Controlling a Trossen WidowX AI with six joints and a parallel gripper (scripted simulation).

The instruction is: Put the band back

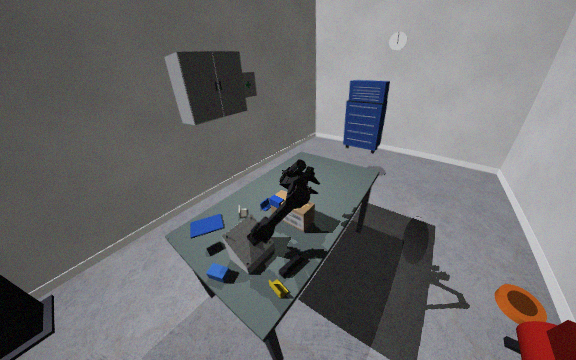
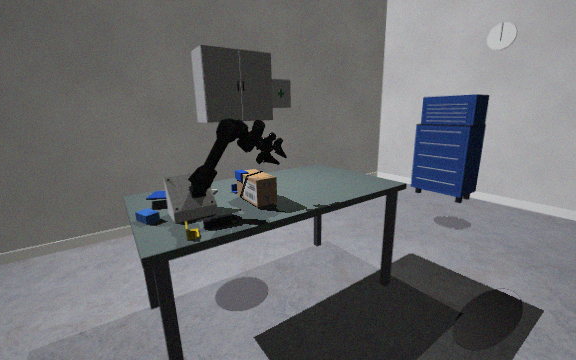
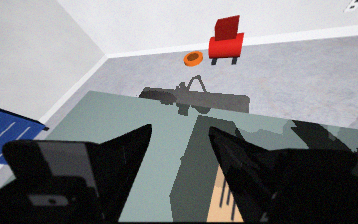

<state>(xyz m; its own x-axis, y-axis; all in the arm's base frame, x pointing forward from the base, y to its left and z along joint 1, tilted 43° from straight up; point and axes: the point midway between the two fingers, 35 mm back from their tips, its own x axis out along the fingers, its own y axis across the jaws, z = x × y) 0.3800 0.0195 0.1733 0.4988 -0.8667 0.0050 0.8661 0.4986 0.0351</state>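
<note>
My gripper is now 80 mm past the carton, 100 mm to the right of it and 160 mm above it. From my hand the other things lie so: flat blue pad 450 mm behind, 510 mm to the left, 240 mm below; small white item 400 mm behind, 310 mm to the left, 240 mm below.
</note>
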